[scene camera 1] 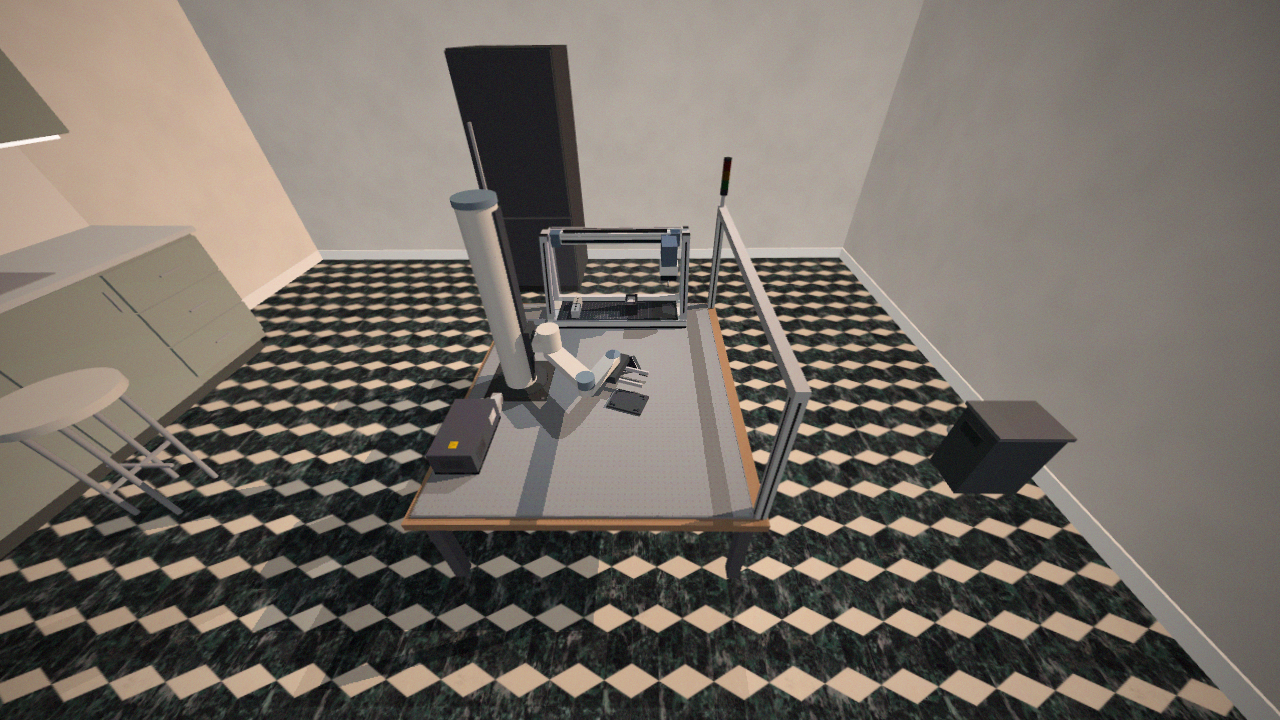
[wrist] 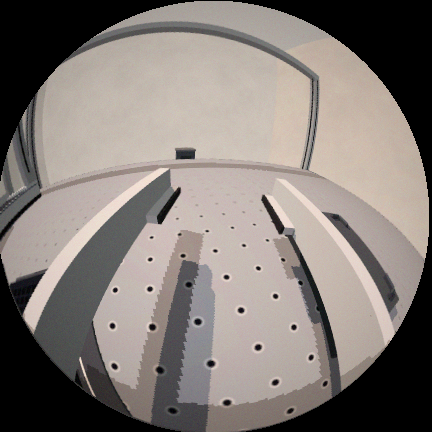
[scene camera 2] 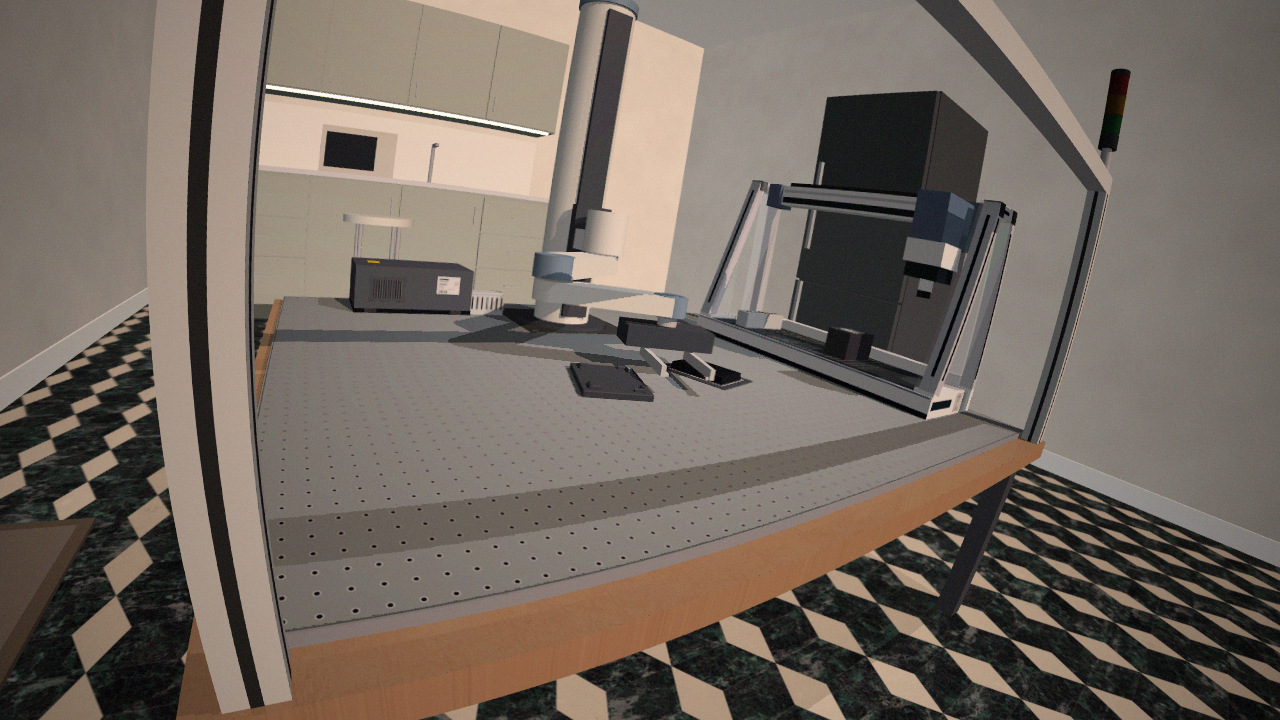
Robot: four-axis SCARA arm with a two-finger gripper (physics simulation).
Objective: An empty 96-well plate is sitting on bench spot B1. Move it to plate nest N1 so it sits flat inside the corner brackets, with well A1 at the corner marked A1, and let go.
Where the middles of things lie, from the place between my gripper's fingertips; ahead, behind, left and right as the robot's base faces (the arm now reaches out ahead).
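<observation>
Measuring from my hand, I find the plate nest N1 (scene camera 2: 615,383) 40 mm below it, 110 mm to the right of it and 80 mm behind it. The dark control box (scene camera 2: 421,277) is 10 mm higher than my hand, and it sits 350 mm to the right of the hand and 730 mm behind it.
</observation>
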